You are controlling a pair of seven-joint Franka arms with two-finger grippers.
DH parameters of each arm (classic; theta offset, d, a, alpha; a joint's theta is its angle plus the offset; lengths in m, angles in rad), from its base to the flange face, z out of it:
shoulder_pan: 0 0.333 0 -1.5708
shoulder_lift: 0 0 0 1.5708
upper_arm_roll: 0 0.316 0.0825 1.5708
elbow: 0 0 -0.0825 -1.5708
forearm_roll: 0 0.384 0 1.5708
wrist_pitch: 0 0 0.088 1.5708
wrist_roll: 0 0.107 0 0
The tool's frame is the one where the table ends.
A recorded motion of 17 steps. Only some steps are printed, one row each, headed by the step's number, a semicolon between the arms.
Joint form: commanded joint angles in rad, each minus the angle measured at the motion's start. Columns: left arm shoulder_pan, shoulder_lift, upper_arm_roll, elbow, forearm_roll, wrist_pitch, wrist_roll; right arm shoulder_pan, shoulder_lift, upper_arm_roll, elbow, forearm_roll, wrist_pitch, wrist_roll.
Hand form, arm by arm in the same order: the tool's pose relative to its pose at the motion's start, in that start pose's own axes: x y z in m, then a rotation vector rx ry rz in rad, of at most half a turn. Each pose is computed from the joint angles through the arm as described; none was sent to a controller.
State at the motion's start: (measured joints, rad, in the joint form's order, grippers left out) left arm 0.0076 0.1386 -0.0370 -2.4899 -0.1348 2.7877 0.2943; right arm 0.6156 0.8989 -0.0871 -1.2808 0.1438 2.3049 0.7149
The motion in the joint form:
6: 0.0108 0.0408 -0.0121 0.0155 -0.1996 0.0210 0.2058; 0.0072 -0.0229 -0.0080 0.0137 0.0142 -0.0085 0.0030
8: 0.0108 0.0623 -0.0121 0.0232 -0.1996 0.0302 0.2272; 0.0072 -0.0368 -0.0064 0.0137 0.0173 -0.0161 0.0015
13: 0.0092 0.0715 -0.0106 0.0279 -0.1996 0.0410 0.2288; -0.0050 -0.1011 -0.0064 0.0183 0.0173 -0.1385 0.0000
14: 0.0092 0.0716 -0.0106 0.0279 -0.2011 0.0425 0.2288; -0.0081 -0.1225 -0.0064 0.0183 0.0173 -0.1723 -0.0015
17: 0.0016 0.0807 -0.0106 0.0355 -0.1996 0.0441 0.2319; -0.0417 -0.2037 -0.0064 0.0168 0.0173 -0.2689 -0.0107
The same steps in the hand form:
6: -0.0015 -0.0094 0.0131 -0.0619 0.0211 0.0161; 0.0034 -0.0077 -0.0224 0.0259 0.0152 0.0071
8: -0.0011 -0.0102 0.0202 -0.0607 0.0166 0.0358; 0.0035 -0.0100 -0.0320 0.0341 0.0158 0.0063
13: 0.0003 -0.0110 0.0223 -0.0564 0.0217 0.0368; 0.0065 -0.0051 -0.0716 0.0056 -0.0304 0.0124
14: 0.0004 -0.0111 0.0222 -0.0562 0.0231 0.0353; 0.0068 -0.0037 -0.0847 -0.0003 -0.0416 0.0126
17: 0.0030 -0.0078 0.0245 -0.0570 0.0226 0.0470; 0.0199 0.0137 -0.1376 -0.0039 -0.0587 0.0311

